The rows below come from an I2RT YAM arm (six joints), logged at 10 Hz.
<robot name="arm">
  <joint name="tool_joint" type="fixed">
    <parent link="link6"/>
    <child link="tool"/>
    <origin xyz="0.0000 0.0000 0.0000" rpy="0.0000 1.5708 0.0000"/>
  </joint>
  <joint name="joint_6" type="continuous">
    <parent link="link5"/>
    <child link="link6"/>
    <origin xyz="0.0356 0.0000 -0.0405" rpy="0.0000 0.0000 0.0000"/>
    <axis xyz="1 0 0"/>
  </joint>
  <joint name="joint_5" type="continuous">
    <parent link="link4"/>
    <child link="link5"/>
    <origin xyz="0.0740 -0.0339 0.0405" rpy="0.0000 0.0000 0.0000"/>
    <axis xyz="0 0 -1"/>
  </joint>
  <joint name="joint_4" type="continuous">
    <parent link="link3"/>
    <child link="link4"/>
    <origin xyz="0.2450 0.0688 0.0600" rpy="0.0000 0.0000 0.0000"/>
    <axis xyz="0 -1 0"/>
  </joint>
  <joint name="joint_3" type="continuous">
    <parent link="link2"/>
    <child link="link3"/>
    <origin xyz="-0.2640 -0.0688 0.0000" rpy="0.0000 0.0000 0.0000"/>
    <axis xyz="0 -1 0"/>
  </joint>
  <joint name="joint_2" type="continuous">
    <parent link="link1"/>
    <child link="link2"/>
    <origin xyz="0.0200 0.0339 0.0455" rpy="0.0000 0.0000 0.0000"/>
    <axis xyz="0 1 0"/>
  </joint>
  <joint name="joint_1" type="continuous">
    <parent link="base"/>
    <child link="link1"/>
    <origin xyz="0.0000 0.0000 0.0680" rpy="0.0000 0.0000 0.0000"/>
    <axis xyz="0 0 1"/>
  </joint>
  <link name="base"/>
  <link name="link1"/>
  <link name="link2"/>
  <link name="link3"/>
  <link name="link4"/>
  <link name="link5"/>
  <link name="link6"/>
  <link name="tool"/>
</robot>
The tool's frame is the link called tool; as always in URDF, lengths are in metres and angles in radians. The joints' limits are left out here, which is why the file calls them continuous.
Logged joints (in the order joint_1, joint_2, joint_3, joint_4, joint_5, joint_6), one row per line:
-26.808 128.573 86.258 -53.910 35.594 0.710
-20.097 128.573 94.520 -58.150 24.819 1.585
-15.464 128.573 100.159 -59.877 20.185 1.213
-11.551 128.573 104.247 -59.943 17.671 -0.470
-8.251 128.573 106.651 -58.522 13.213 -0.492
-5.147 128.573 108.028 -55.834 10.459 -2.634
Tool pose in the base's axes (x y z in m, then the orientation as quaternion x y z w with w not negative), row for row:
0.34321 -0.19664 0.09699 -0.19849 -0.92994 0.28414 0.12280
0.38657 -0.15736 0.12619 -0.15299 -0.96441 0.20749 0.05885
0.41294 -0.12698 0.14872 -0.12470 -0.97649 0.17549 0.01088
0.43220 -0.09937 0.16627 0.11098 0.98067 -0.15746 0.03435
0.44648 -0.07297 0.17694 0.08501 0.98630 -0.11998 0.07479
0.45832 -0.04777 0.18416 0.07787 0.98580 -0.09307 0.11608
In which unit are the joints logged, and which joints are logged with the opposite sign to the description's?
The joints are logged in degrees. Opposite sign: joint_6.
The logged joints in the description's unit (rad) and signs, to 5 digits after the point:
-0.46789 2.24402 1.50549 -0.94091 0.62123 -0.01239
-0.35076 2.24402 1.64969 -1.01491 0.43317 -0.02766
-0.26990 2.24402 1.74810 -1.04505 0.35229 -0.02117
-0.20160 2.24402 1.81945 -1.04620 0.30842 0.00820
-0.14401 2.24402 1.86141 -1.02140 0.23061 0.00859
-0.08983 2.24402 1.88544 -0.97449 0.18254 0.04597

